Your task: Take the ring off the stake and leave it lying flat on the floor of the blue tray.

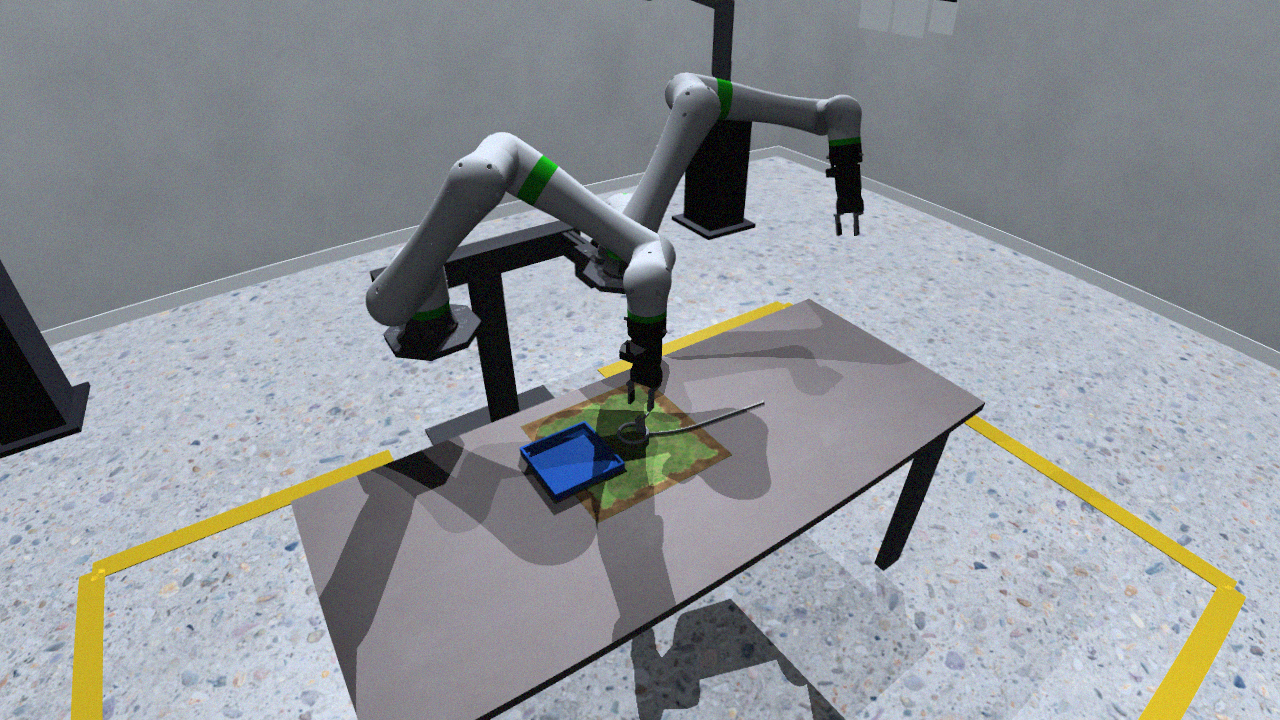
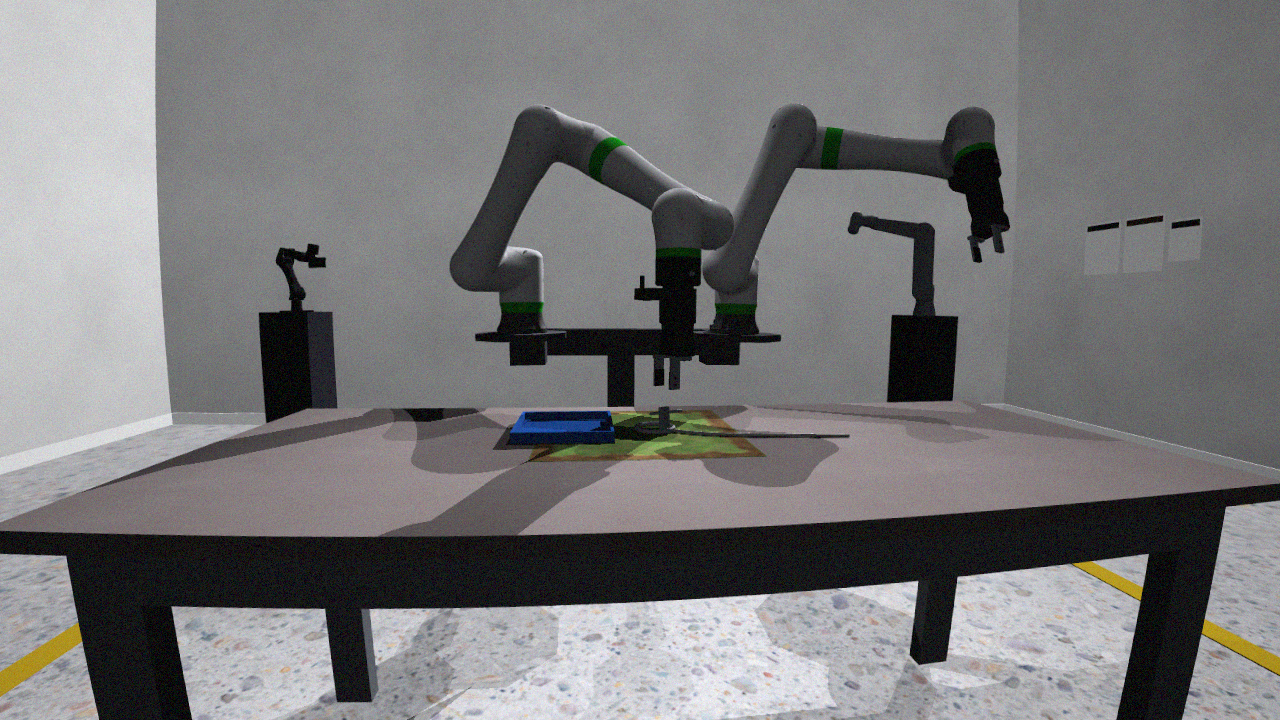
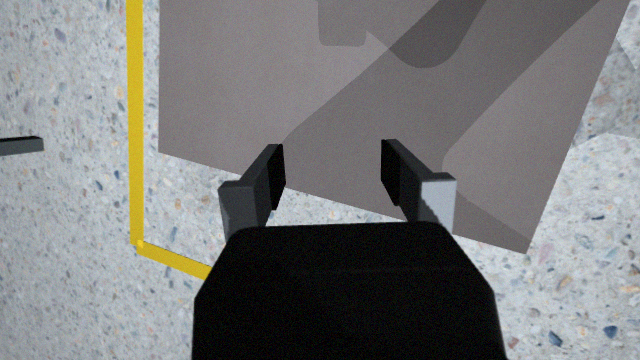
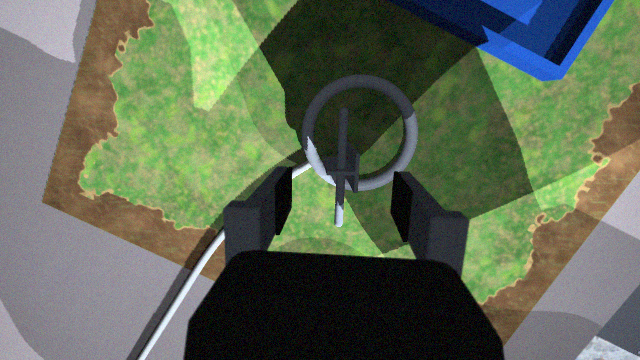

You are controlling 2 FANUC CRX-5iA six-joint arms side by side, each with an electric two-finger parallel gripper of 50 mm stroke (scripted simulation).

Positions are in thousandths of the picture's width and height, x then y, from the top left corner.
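Labels:
My left gripper is there in image 1 (663,327), and my right gripper is there too, in image 1 (500,563). I see my left gripper again in image 2 (772,358), while my right gripper is in image 2 (521,538). My left gripper appears in image 3 (520,451), but in image 3 my right gripper is out of frame. As for my right gripper, I find it in image 4 (534,529), and in image 4 my left gripper is out of frame.

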